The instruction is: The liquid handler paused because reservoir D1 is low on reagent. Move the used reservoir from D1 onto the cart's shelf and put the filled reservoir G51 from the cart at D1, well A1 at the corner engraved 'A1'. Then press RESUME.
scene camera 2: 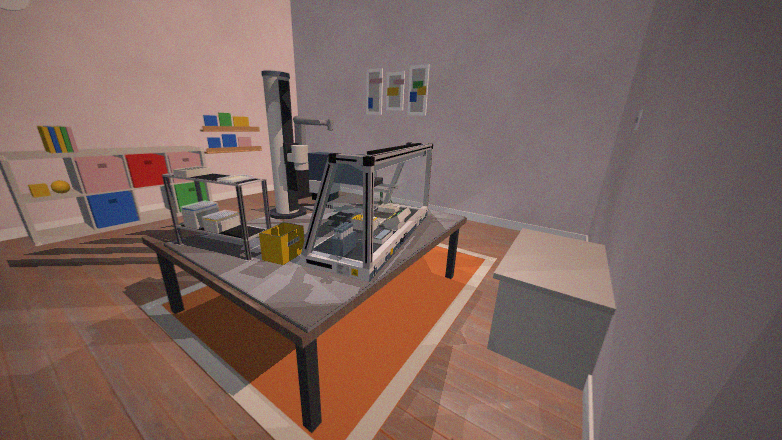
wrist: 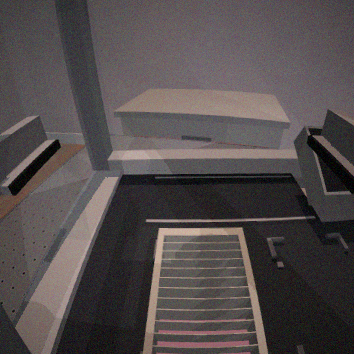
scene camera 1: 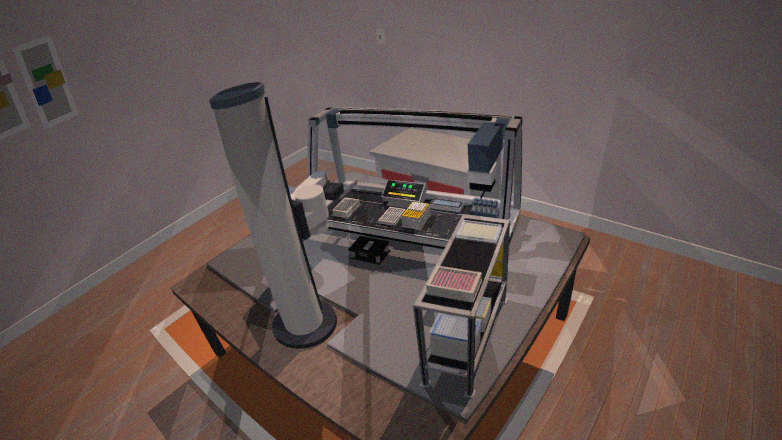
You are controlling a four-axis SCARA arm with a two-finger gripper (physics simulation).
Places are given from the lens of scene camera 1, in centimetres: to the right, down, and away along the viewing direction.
pale plate (scene camera 1: 469,230): 24, 3, 131
